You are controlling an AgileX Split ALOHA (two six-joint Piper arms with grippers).
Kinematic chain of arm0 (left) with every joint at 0, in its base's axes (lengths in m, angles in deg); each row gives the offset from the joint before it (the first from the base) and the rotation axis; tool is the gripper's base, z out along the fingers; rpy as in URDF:
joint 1: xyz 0 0 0.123 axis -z
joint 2: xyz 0 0 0 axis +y
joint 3: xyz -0.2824 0 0.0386 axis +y
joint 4: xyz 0.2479 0 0.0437 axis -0.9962 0 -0.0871
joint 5: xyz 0 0 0 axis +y
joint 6: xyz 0.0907 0 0.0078 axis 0.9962 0 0.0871
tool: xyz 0 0 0 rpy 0 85 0
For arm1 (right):
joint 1: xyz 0 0 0.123 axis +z
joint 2: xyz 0 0 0 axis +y
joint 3: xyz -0.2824 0 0.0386 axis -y
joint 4: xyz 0.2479 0 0.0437 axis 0.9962 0 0.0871
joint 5: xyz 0 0 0 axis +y
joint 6: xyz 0.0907 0 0.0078 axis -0.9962 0 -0.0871
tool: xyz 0 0 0 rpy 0 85 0
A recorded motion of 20 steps. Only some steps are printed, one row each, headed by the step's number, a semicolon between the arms.
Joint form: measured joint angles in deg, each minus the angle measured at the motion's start. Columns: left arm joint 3, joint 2, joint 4, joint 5, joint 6, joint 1; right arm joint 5, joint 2, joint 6, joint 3, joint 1, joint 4.
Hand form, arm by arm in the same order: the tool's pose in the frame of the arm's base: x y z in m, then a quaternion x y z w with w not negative. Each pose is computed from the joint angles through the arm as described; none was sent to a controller.
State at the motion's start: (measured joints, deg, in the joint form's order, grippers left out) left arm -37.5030 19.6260 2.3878 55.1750 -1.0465 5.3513; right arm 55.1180 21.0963 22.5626 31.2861 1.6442 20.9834
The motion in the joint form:
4: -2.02 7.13 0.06 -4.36 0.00 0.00; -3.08 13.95 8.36 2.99 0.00 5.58
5: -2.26 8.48 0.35 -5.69 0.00 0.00; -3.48 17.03 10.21 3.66 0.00 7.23
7: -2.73 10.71 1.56 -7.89 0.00 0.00; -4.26 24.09 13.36 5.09 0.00 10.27
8: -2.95 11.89 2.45 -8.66 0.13 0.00; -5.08 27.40 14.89 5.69 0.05 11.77
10: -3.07 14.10 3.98 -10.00 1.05 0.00; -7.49 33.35 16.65 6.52 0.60 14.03
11: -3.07 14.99 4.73 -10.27 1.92 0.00; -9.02 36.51 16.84 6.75 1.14 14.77
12: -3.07 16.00 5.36 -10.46 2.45 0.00; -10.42 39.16 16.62 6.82 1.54 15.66
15: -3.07 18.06 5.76 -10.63 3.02 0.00; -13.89 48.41 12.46 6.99 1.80 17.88
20: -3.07 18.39 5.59 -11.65 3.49 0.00; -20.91 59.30 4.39 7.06 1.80 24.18
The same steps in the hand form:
4: 0.0729 -0.0099 0.3323 0.02904 0.87835 -0.04755 0.47477; 0.0990 0.0350 0.2972 -0.19061 0.89029 0.12420 0.39450
5: 0.0788 -0.0107 0.3336 0.02803 0.87742 -0.05003 0.47629; 0.1090 0.0369 0.2964 -0.19647 0.89266 0.13357 0.38303
7: 0.0884 -0.0129 0.3359 0.02461 0.87543 -0.06025 0.47894; 0.1321 0.0405 0.2916 -0.20209 0.90051 0.15342 0.35314
8: 0.0932 -0.0143 0.3363 0.02315 0.87603 -0.06699 0.47702; 0.1435 0.0421 0.2884 -0.20299 0.90304 0.16182 0.34224
10: 0.1023 -0.0168 0.3351 0.02530 0.87860 -0.07531 0.47091; 0.1645 0.0451 0.2797 -0.19771 0.90841 0.17408 0.32464
11: 0.1057 -0.0179 0.3339 0.02964 0.88072 -0.07762 0.46629; 0.1750 0.0469 0.2728 -0.19146 0.91298 0.17862 0.31291
12: 0.1095 -0.0189 0.3323 0.03161 0.88372 -0.08026 0.45999; 0.1836 0.0485 0.2661 -0.18077 0.91747 0.18432 0.30264
15: 0.1170 -0.0201 0.3285 0.03410 0.89098 -0.08043 0.44556; 0.2099 0.0504 0.2377 -0.11343 0.93995 0.20383 0.24918
20: 0.1192 -0.0199 0.3291 0.03728 0.88824 -0.07707 0.45133; 0.2399 0.0509 0.2001 0.02963 0.95208 0.22853 0.20111

